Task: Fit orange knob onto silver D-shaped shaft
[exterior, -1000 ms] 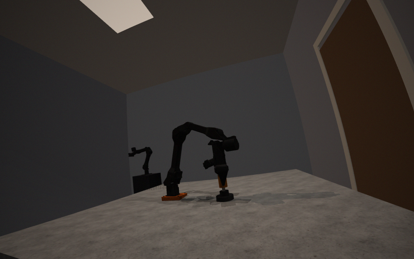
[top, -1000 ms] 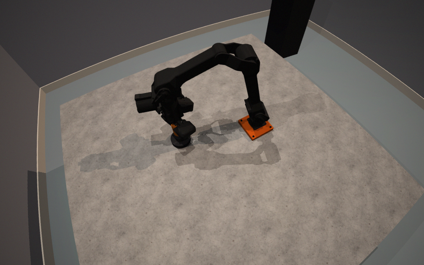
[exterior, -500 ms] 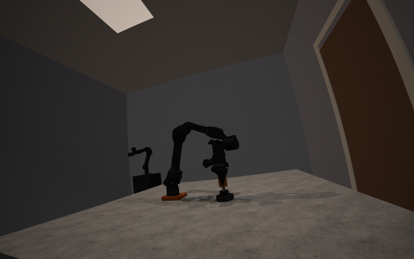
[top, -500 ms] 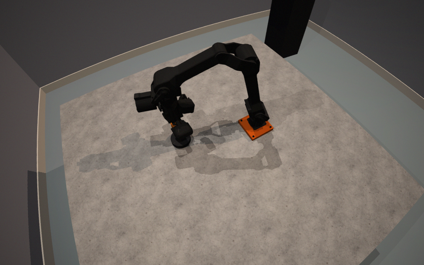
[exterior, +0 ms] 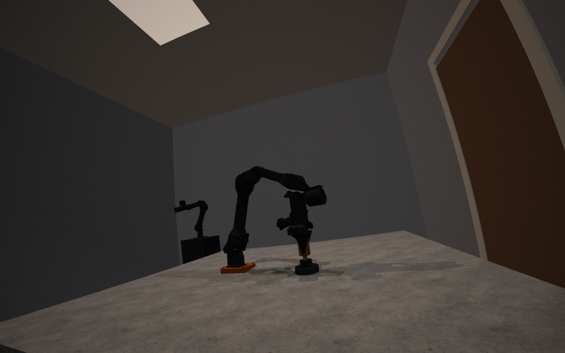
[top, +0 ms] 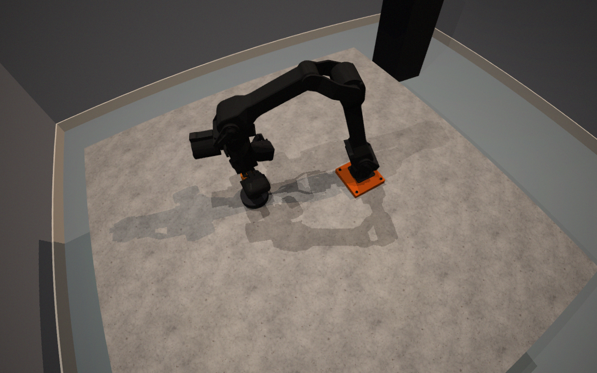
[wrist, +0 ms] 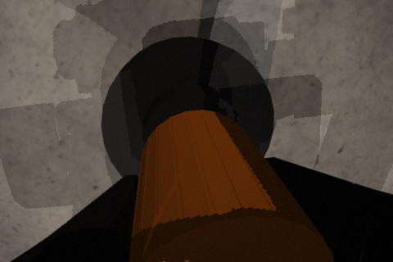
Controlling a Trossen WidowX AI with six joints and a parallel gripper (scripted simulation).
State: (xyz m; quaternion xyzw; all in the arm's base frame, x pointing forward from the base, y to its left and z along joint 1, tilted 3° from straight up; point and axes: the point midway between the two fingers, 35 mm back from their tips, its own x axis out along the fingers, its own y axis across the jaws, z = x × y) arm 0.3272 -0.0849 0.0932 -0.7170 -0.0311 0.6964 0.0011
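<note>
The orange knob lies 3 cm above my gripper tip. From my gripper tip the other things lie so: round black pedestal: 4 cm below.
</note>
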